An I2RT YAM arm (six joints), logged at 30 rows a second.
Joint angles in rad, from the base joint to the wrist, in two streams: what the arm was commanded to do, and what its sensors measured. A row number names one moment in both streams.
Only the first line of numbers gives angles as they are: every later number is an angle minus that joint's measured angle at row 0.
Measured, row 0:
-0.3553 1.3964 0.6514 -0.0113 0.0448 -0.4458
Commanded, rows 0 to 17:
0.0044 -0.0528 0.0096 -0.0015 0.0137 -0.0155
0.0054 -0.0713 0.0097 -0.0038 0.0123 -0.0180
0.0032 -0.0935 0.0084 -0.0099 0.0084 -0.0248
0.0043 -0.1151 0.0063 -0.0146 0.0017 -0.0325
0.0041 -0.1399 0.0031 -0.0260 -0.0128 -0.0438
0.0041 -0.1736 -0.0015 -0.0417 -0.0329 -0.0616
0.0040 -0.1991 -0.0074 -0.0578 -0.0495 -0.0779
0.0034 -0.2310 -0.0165 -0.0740 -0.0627 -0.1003
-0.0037 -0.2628 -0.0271 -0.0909 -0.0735 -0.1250
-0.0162 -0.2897 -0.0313 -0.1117 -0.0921 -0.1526
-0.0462 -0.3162 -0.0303 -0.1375 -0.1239 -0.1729
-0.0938 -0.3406 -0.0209 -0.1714 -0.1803 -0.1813
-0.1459 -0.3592 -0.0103 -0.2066 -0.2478 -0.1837
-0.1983 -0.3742 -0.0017 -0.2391 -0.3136 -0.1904
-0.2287 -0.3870 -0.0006 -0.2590 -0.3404 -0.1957
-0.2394 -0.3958 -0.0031 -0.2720 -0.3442 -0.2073
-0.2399 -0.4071 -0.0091 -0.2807 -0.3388 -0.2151
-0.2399 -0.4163 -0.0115 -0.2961 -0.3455 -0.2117
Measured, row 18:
-0.2385 -0.3941 -0.0069 -0.1998 -0.2411 -0.1739
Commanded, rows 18 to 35:
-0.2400 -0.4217 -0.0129 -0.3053 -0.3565 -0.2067
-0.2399 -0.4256 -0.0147 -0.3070 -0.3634 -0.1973
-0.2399 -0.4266 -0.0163 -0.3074 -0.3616 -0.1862
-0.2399 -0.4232 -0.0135 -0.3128 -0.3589 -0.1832
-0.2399 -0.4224 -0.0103 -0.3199 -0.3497 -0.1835
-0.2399 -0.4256 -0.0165 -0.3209 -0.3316 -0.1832
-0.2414 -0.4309 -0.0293 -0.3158 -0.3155 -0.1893
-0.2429 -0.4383 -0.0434 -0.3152 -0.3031 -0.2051
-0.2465 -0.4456 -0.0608 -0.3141 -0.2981 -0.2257
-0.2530 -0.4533 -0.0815 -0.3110 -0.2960 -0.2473
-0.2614 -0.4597 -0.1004 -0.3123 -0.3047 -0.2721
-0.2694 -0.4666 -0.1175 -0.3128 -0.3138 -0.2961
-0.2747 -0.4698 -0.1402 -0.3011 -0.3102 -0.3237
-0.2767 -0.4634 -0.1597 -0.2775 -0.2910 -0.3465
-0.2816 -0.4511 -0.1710 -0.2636 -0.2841 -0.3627
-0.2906 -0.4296 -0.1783 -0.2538 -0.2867 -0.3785
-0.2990 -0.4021 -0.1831 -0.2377 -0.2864 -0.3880
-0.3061 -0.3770 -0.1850 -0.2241 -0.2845 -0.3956
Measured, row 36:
-0.2900 -0.4166 -0.1728 -0.2796 -0.2987 -0.3429
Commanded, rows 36 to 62:
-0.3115 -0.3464 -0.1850 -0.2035 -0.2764 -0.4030
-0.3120 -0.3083 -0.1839 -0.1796 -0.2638 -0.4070
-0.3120 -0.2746 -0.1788 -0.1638 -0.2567 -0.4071
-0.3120 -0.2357 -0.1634 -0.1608 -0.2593 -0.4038
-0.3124 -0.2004 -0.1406 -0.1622 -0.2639 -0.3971
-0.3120 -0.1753 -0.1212 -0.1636 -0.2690 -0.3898
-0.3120 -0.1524 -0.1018 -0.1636 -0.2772 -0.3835
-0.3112 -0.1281 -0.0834 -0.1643 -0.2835 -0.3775
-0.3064 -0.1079 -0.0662 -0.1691 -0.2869 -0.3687
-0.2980 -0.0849 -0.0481 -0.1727 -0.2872 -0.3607
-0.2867 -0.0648 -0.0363 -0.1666 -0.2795 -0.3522
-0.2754 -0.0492 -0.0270 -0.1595 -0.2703 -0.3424
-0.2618 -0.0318 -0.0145 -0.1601 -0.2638 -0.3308
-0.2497 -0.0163 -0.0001 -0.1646 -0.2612 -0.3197
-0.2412 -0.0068 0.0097 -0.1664 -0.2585 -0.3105
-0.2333 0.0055 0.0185 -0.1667 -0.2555 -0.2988
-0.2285 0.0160 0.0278 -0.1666 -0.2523 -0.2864
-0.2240 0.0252 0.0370 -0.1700 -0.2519 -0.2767
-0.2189 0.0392 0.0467 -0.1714 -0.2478 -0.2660
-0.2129 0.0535 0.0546 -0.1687 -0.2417 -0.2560
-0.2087 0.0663 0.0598 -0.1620 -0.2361 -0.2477
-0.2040 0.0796 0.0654 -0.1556 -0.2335 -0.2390
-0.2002 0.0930 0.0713 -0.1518 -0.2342 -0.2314
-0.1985 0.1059 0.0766 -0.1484 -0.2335 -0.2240
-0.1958 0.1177 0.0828 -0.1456 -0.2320 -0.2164
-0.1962 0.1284 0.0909 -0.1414 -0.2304 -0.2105
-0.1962 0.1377 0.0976 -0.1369 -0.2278 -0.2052
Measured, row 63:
-0.1999 0.1171 0.0633 -0.1659 -0.2434 -0.2483
